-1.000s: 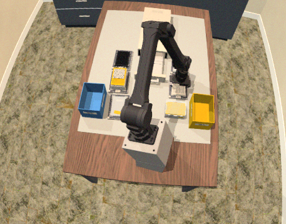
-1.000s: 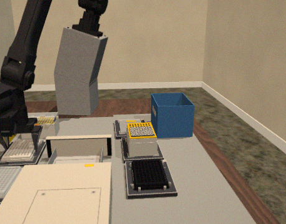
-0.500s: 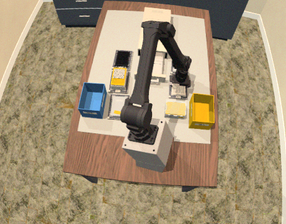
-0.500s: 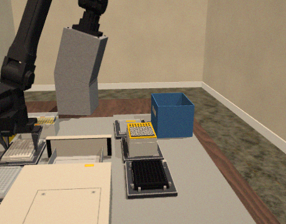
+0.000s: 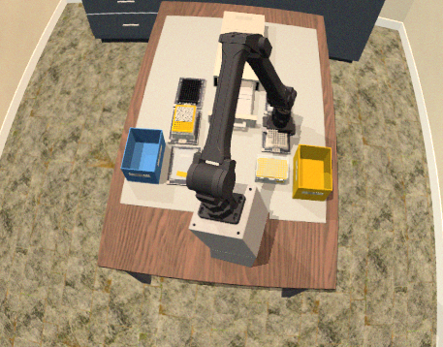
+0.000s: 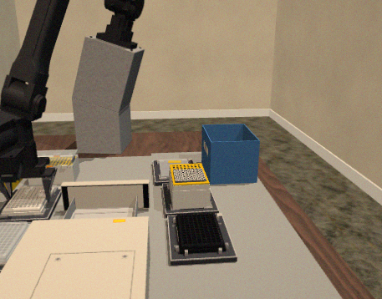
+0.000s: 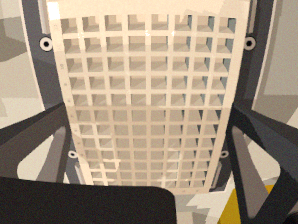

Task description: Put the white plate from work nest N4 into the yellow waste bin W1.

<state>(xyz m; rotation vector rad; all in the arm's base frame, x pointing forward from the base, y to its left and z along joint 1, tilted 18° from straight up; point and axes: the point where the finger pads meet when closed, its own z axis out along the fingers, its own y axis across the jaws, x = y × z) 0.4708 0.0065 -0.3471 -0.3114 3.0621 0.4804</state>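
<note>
Right now my hand is right at the white plate. Also, from my hand: clear plate (180 mm ahead, 20 mm to the left); then yellow waste bin (170 mm to the right, 150 mm behind, 20 mm above); then dark nest (20 mm below).
</note>
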